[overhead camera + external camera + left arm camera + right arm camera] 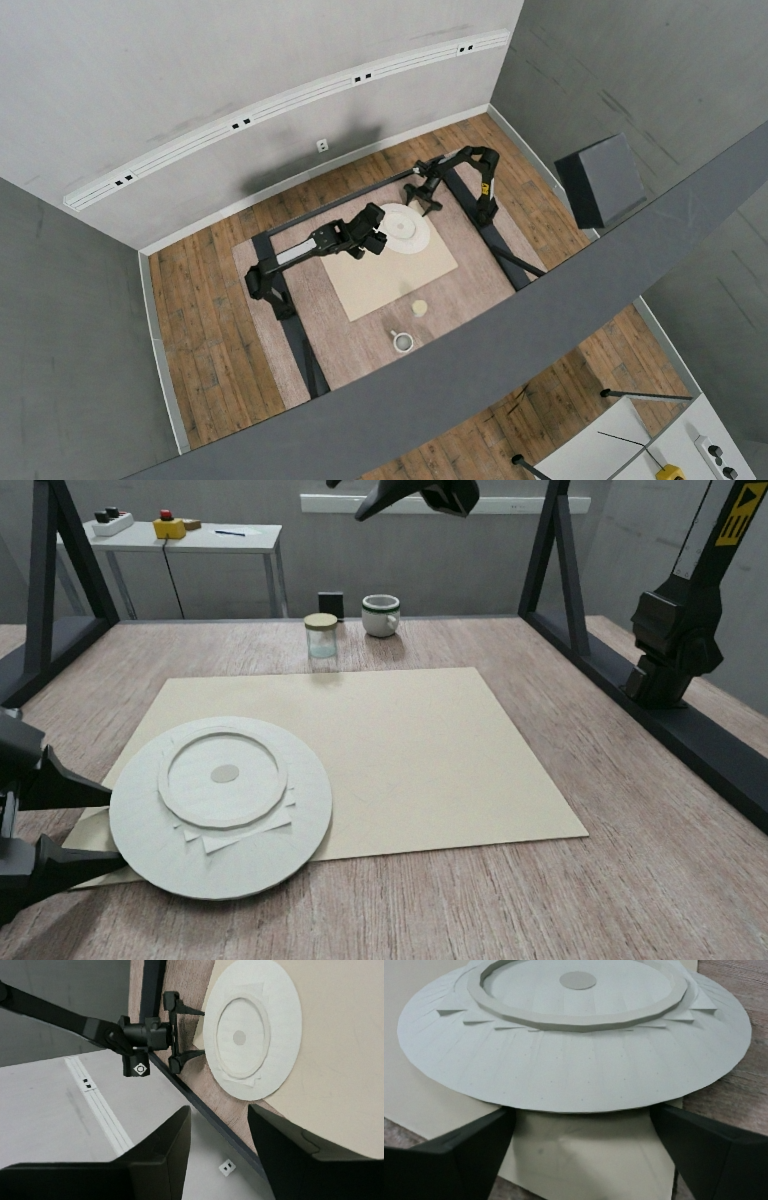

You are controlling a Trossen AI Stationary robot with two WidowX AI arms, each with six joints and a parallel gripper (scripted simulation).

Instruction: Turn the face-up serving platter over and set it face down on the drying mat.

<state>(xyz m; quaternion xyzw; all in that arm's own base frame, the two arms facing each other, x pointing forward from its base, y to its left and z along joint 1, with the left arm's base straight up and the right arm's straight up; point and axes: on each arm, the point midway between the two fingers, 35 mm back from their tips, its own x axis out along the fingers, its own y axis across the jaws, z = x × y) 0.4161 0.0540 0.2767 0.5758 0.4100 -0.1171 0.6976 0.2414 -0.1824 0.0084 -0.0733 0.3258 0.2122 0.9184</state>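
Note:
Now: the white serving platter 5 cm behind my right hand and 11 cm to the left of it. From my right hand the other things lie so: white mug (49 cm behind, 32 cm to the left); then lidded glass jar (40 cm behind, 20 cm to the left, 2 cm above); then cream drying mat (14 cm behind, 22 cm to the left, 3 cm below).

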